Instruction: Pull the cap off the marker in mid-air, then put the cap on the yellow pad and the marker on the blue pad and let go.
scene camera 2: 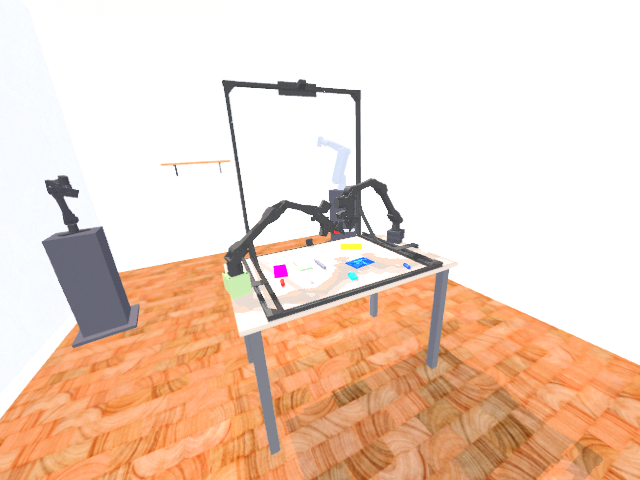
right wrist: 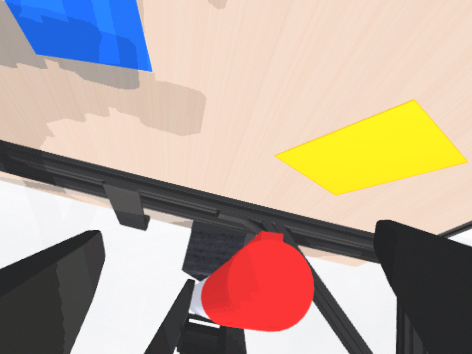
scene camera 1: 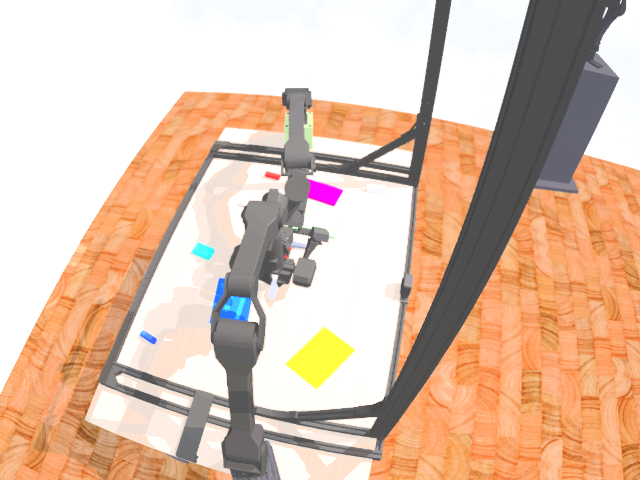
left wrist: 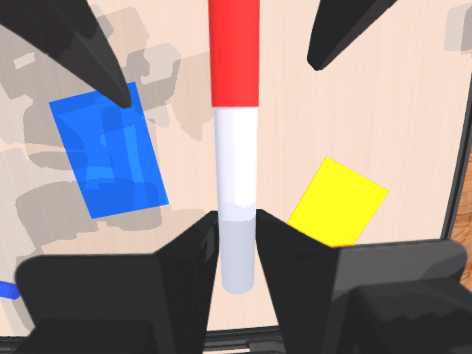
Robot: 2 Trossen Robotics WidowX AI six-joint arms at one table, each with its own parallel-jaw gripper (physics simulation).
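Places are measured from the left arm's base along level axes (x right, y ahead, z up), in millimetres.
Pixels of known places: left gripper, fingertip midpoint: (scene camera 2: 349, 231) (scene camera 1: 275, 284) (left wrist: 236, 218); right gripper, fingertip midpoint: (scene camera 2: 340, 234) (right wrist: 240, 239) (left wrist: 229, 81); left arm's base, link origin: (scene camera 2: 395, 229) (scene camera 1: 251, 463); right arm's base, link origin: (scene camera 2: 235, 273).
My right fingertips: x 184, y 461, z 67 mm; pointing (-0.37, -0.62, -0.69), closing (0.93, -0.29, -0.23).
For each thing: its middle in the pictures, then the offset to it from my right fingertips.
- marker, body centre: (right wrist: 219, 296) (left wrist: 236, 160) (scene camera 1: 279, 271) dy -31, dx -15, dz +15 mm
- red cap, body centre: (right wrist: 245, 288) (left wrist: 234, 42) (scene camera 2: 338, 231) dy +9, dx +7, dz +17 mm
- blue pad, body centre: (left wrist: 110, 155) (scene camera 1: 232, 301) (scene camera 2: 360, 262) dy +18, dx -151, dz -154 mm
- yellow pad, body centre: (right wrist: 366, 158) (left wrist: 328, 222) (scene camera 1: 320, 357) (scene camera 2: 351, 246) dy -200, dx +41, dz -154 mm
- magenta pad, body centre: (scene camera 1: 317, 191) (scene camera 2: 280, 270) dy +362, dx +180, dz -151 mm
- cyan block, body centre: (scene camera 1: 203, 251) (scene camera 2: 352, 276) dy +208, dx -212, dz -147 mm
- blue piece, body centre: (scene camera 1: 148, 337) (scene camera 2: 406, 266) dy -52, dx -408, dz -144 mm
- red piece, body centre: (scene camera 1: 272, 175) (scene camera 2: 282, 282) dy +465, dx +52, dz -144 mm
- greyish pen, body centre: (scene camera 2: 319, 263) dy +171, dx +41, dz -145 mm
My left gripper (left wrist: 236, 218) is shut on the white body of the marker (left wrist: 236, 165) (right wrist: 196, 297) (scene camera 1: 272, 287), in the air above the table. The red cap (left wrist: 234, 55) (right wrist: 270, 285) (scene camera 1: 287, 252) (scene camera 2: 337, 232) is on the marker's far end, facing the right gripper. My right gripper is open, its fingers on either side of the cap with space between. The blue pad (scene camera 1: 238, 305) (scene camera 2: 360, 262) (left wrist: 120, 170) (right wrist: 85, 45) and the yellow pad (scene camera 1: 320, 357) (scene camera 2: 351, 246) (left wrist: 345, 205) (right wrist: 375, 150) lie on the table below. The left arm partly hides the blue pad in scene camera 1.
A magenta pad (scene camera 1: 325, 192) (scene camera 2: 280, 271), a cyan block (scene camera 1: 203, 251) (scene camera 2: 352, 276), a blue piece (scene camera 1: 148, 337) (scene camera 2: 406, 266), a red piece (scene camera 1: 272, 175) (scene camera 2: 282, 282) and a greyish pen (scene camera 2: 320, 264) lie on the table. A dark frame (scene camera 1: 395, 330) edges it.
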